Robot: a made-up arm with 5 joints.
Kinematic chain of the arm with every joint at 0, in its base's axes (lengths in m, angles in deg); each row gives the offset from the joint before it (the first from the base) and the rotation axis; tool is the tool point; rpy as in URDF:
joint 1: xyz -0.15 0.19 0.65 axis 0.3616 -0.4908 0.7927
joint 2: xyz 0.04 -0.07 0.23 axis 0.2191 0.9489 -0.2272
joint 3: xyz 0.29 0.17 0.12 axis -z
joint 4: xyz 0 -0.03 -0.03 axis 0.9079 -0.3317 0.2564
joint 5: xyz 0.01 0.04 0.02 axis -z
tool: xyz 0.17 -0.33 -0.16 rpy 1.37 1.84 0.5
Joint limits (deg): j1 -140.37..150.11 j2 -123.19..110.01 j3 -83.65..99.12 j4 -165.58..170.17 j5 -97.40..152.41
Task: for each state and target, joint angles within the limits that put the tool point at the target. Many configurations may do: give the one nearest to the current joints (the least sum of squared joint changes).
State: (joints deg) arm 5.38 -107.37 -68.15 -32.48 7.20
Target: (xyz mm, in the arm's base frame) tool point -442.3 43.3 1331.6
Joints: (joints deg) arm 24.79 -99.19 -45.26 -33.42 28.18
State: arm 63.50 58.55 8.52 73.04 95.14
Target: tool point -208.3 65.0 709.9
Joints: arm 77.04 62.45 -21.25 38.90 101.05
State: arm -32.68 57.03 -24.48 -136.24 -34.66
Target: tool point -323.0 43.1 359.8
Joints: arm -25.85 84.50 -15.61 -95.96 -89.28
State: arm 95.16 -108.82 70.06 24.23 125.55
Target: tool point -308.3 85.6 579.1
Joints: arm 134.43 -85.09 49.42 -20.01 88.92
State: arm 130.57 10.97 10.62 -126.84 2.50
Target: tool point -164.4 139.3 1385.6
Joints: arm 114.70 29.23 3.89 -129.20 -7.99
